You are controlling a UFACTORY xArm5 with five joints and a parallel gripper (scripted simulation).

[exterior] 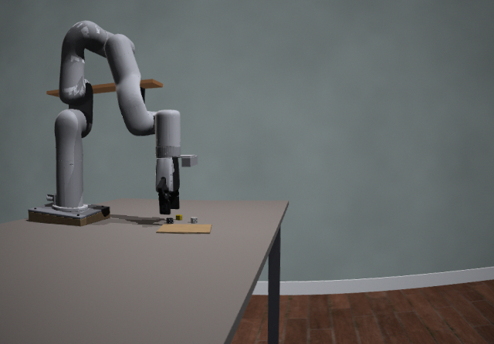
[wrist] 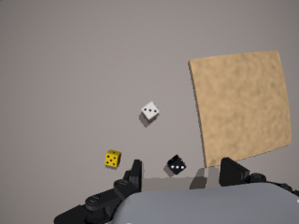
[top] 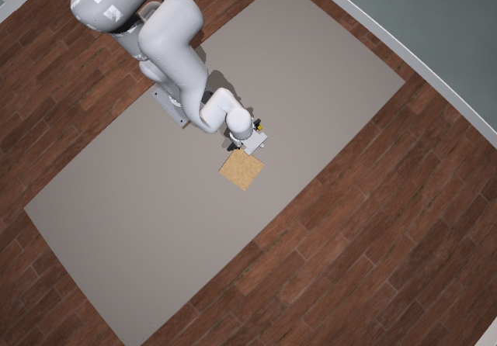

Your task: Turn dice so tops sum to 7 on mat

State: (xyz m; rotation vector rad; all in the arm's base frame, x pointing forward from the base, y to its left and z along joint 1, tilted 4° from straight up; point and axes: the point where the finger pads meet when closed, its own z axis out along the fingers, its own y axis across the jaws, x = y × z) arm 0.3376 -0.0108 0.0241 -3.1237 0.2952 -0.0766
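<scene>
Right now my hand is 4 cm above the black die. Round my hand: white die 7 cm ahead, 2 cm to the left, 4 cm below; yellow die 2 cm ahead, 8 cm to the left, 4 cm below; tan mat 5 cm ahead, 11 cm to the right, 4 cm below.
</scene>
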